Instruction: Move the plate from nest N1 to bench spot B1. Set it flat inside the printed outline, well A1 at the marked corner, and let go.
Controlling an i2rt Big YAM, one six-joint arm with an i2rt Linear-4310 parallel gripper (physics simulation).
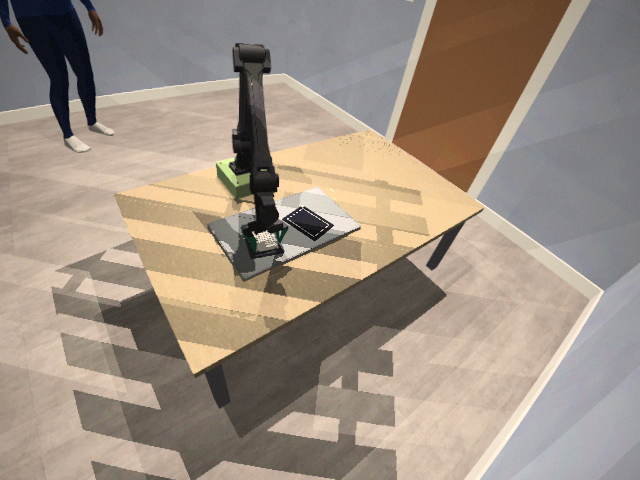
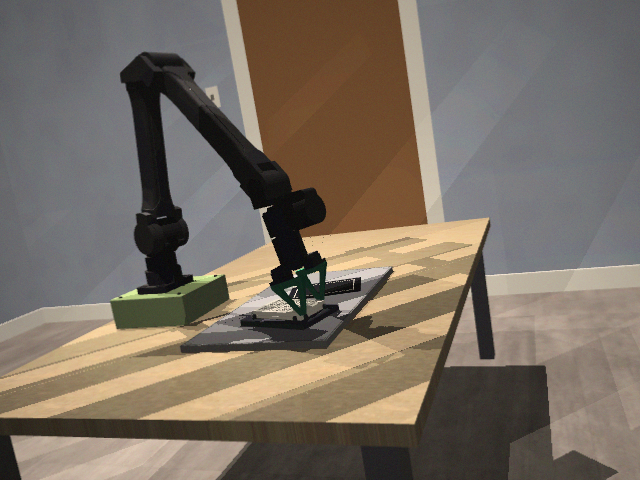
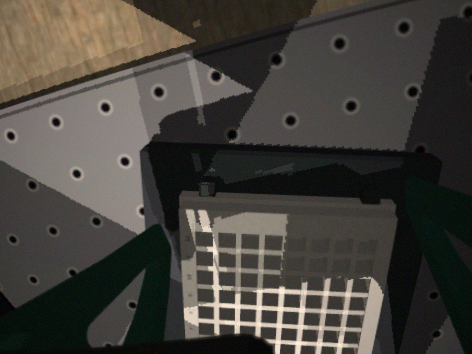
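Pixels of known places: gripper, fingertip midpoint: point(image 1: 267, 247) point(image 2: 312, 307) point(image 3: 280, 215); arm's base, link origin: point(image 1: 244, 167) point(image 2: 166, 287).
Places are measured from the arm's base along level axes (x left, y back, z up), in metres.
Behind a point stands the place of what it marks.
The white well plate point(image 1: 265, 239) @[x -0.107, y -0.400, z -0.033 m] point(image 2: 276, 310) @[x -0.135, y -0.365, z -0.030 m] point(image 3: 287, 281) @[x -0.117, y -0.406, z -0.035 m] lies flat in the black nest N1 point(image 1: 263, 251) point(image 2: 290, 323) point(image 3: 164, 165) on the grey perforated board point(image 1: 225, 232) @[x -0.212, y -0.284, z -0.055 m] point(image 2: 223, 339) @[x -0.224, y -0.291, z -0.055 m] point(image 3: 105, 140) @[x -0.050, y -0.476, z -0.055 m]. My gripper point(image 1: 266, 236) @[x -0.120, y -0.438, z -0.032 m] point(image 2: 302, 289) point(image 3: 280, 215) @[x -0.120, y -0.438, z -0.032 m] is open and low over the plate, with one green finger on each side of it. The fingers do not press on the plate. Bench spot B1 point(image 1: 308, 222) @[x 0.097, y -0.377, z -0.053 m] point(image 2: 337, 286) @[x 0.107, y -0.402, z -0.053 m] is a dark rectangle with a white printed outline on the same board, just to the right of the nest, and it is empty.
The arm's green base point(image 1: 232, 178) @[x -0.081, y -0.054, z 0.000 m] point(image 2: 170, 302) @[x -0.093, y -0.079, z -0.013 m] stands at the board's back left. The wooden table point(image 1: 375, 190) @[x 0.525, y -0.315, z -0.068 m] point(image 2: 318, 390) @[x -0.406, y -0.561, z -0.068 m] carries the board. A brown door point(image 1: 475, 86) is behind, and a person stands far off at the left.
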